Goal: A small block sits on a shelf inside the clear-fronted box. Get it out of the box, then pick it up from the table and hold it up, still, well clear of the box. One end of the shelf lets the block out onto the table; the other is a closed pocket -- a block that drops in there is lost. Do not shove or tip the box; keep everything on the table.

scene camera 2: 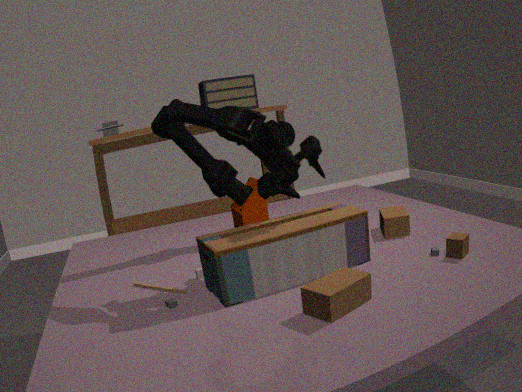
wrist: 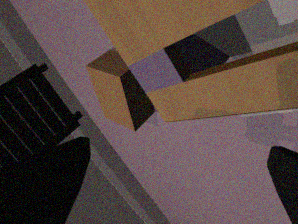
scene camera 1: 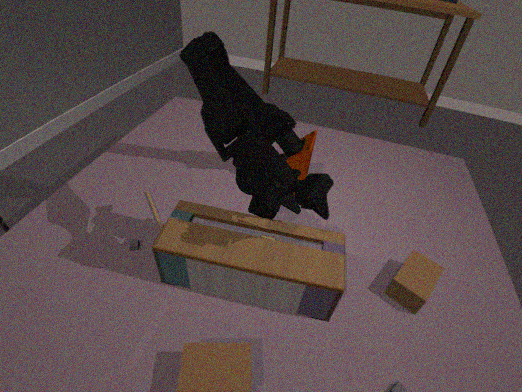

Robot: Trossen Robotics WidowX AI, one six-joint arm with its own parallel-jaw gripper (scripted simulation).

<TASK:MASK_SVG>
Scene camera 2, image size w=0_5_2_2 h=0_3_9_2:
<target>my gripper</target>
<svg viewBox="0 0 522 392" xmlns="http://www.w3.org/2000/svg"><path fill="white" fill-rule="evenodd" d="M314 136L307 137L299 144L300 151L296 156L290 150L282 148L271 150L265 157L260 158L270 171L257 180L258 194L263 199L277 194L300 199L300 195L290 185L299 178L297 171L301 166L300 161L304 158L322 177L326 177L318 162L319 155L322 153L320 143Z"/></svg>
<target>box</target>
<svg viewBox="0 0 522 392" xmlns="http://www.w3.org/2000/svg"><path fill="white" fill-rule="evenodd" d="M368 210L333 203L221 232L198 236L196 239L202 268L195 270L197 279L204 278L206 287L219 299L219 302L225 307L230 307L255 297L262 297L317 279L342 266L346 268L355 265L359 266L370 260Z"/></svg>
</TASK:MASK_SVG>
